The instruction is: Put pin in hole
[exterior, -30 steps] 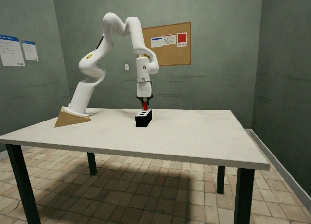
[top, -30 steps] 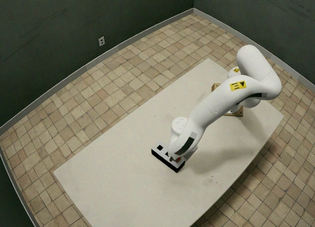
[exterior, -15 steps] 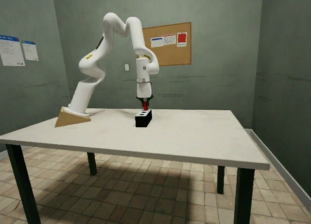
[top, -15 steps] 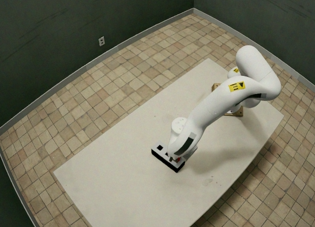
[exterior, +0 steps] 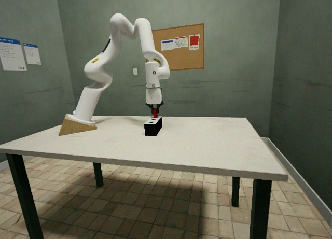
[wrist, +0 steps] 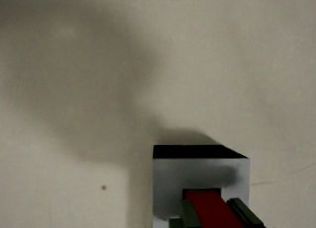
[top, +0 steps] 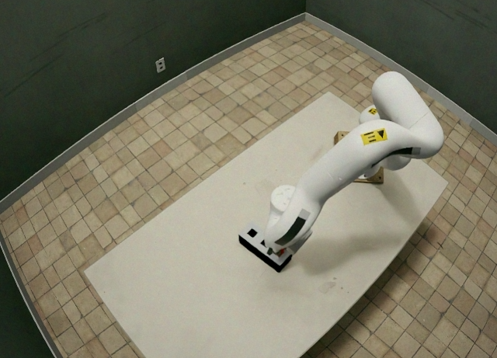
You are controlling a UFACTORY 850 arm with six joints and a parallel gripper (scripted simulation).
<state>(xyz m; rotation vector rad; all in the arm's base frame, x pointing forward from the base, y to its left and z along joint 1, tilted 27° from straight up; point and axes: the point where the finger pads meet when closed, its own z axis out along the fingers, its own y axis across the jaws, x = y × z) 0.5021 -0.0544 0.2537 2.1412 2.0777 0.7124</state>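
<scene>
Right now my hand is 10 mm above the pin. Round my hand: black block (60 mm to the right, 80 mm below).
</scene>
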